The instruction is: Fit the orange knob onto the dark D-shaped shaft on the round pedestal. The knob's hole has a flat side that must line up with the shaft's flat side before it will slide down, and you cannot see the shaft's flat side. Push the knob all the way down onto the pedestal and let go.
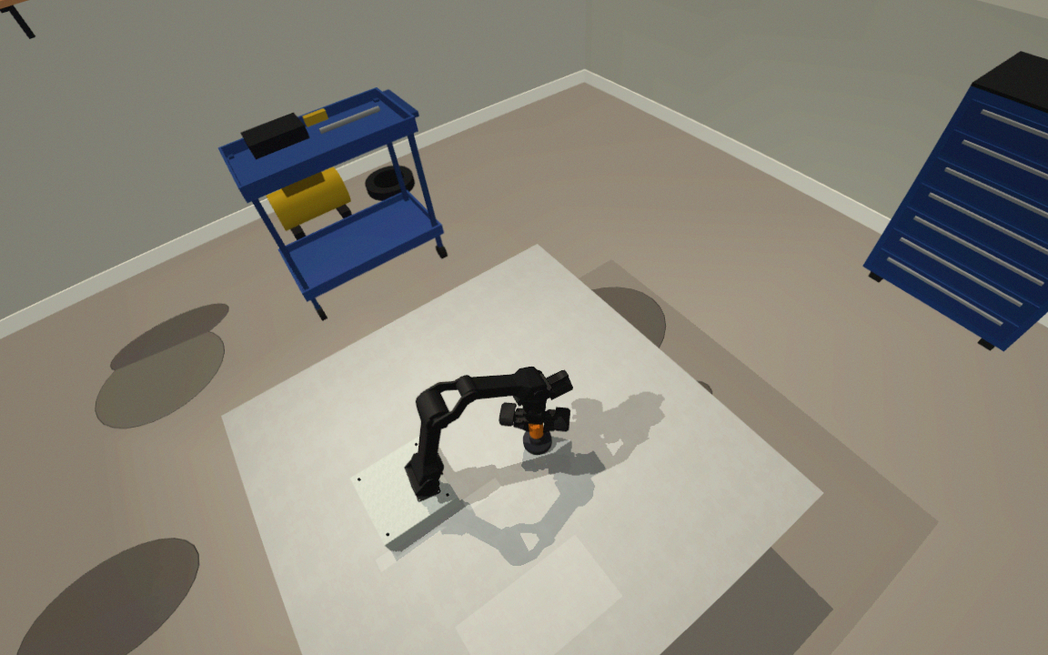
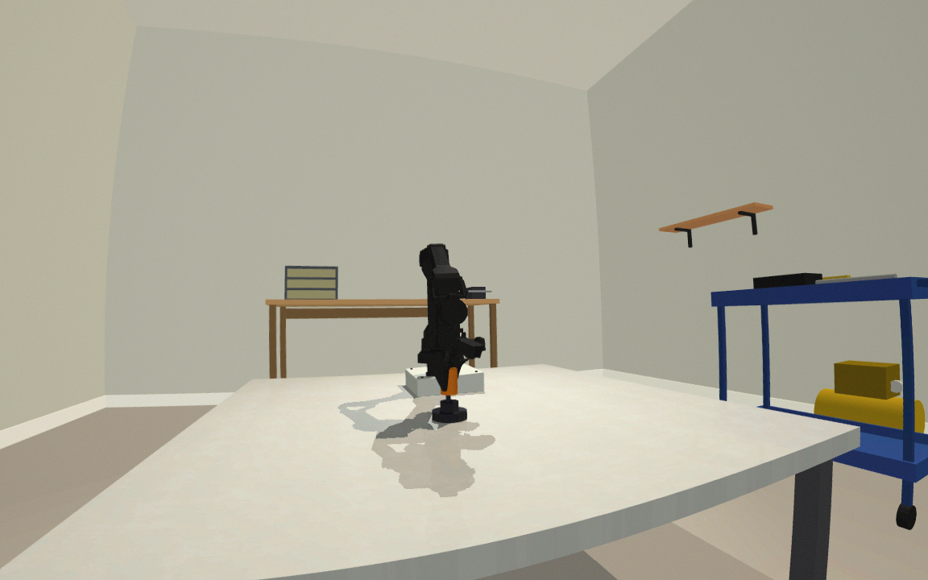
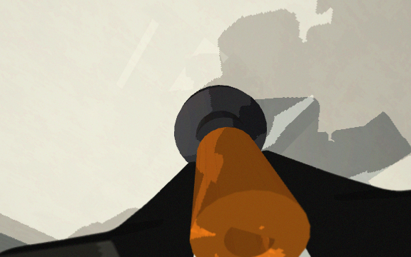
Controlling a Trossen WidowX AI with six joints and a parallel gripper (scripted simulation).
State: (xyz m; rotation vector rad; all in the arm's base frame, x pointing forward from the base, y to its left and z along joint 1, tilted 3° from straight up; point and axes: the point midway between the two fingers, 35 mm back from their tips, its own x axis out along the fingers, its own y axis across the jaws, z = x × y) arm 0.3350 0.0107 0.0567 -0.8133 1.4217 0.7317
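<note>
My gripper tip is 2 cm below the orange knob. Round my gripper tip: dark round pedestal (4 cm below).
</note>
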